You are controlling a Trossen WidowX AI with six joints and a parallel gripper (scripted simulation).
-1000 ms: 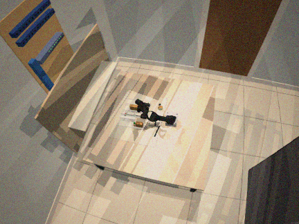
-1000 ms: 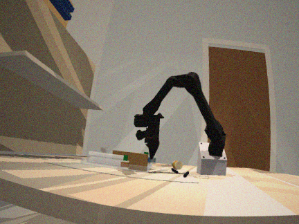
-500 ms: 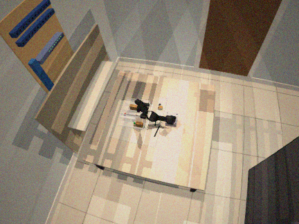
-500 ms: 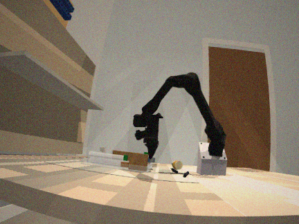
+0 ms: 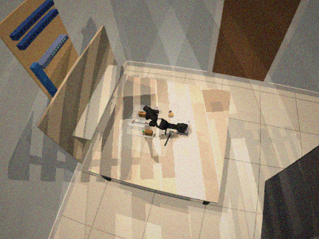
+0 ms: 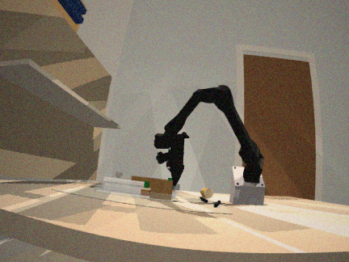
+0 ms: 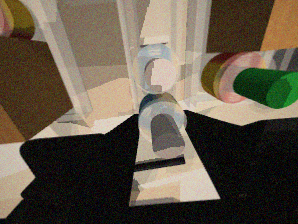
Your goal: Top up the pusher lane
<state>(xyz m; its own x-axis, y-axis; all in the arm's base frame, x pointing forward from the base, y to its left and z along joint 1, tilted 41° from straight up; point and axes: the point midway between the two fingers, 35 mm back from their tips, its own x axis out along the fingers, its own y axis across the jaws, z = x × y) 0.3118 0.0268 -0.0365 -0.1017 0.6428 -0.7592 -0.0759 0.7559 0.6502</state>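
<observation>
Right now my gripper tip is 8 cm short of the jar, 14 cm to the right of it and 2 cm above it. Round my gripper tip: pusher lane: 17 cm ahead, 4 cm to the left, 3 cm below.
</observation>
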